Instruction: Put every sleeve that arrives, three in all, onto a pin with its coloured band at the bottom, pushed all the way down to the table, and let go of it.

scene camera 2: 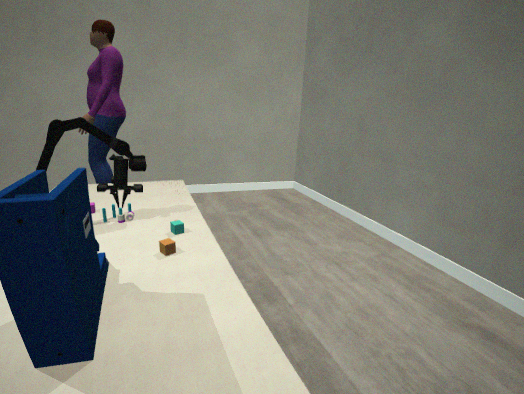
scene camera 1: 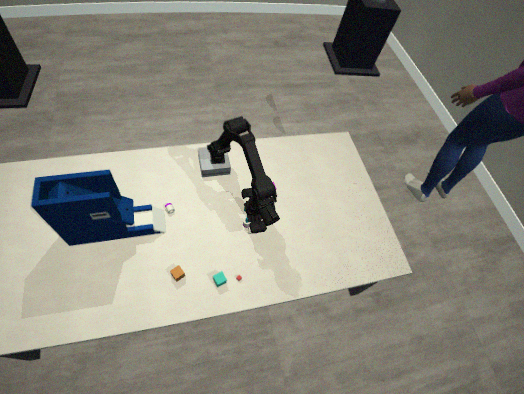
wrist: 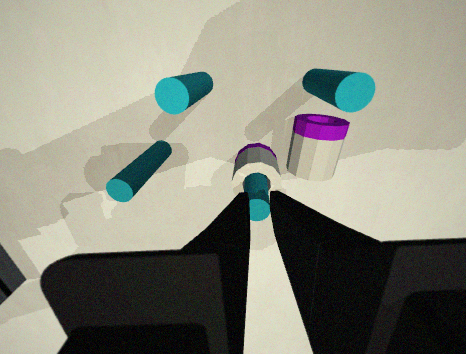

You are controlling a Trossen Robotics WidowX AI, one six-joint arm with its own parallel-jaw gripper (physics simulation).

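Note:
My gripper [scene camera 2: 121,206] [wrist: 258,200] points down, its fingertips shut on the upper end of a teal pin [wrist: 259,211]. A white sleeve [scene camera 1: 246,224] [scene camera 2: 121,218] [wrist: 256,162] is around that pin below the fingertips, purple band at the bottom; the pin sticks out above it. A second sleeve [scene camera 2: 130,216] [wrist: 317,152] lies on its side to the right in the wrist view, beside a bare pin [scene camera 2: 129,207] [wrist: 354,92]. Two more bare pins [wrist: 172,95] [wrist: 121,190] stand on the left there. A third sleeve [scene camera 1: 170,208], purple-banded, is by the dispenser's chute.
The blue dispenser [scene camera 1: 90,217] [scene camera 2: 50,260] stands on the table [scene camera 1: 325,200], its chute towards the pins. An orange cube [scene camera 1: 177,273] [scene camera 2: 167,246], a teal cube [scene camera 1: 219,279] [scene camera 2: 177,227] and a small red cube [scene camera 1: 239,277] lie near one edge. A magenta object [scene camera 1: 274,186] [scene camera 2: 92,207] is beyond the arm.

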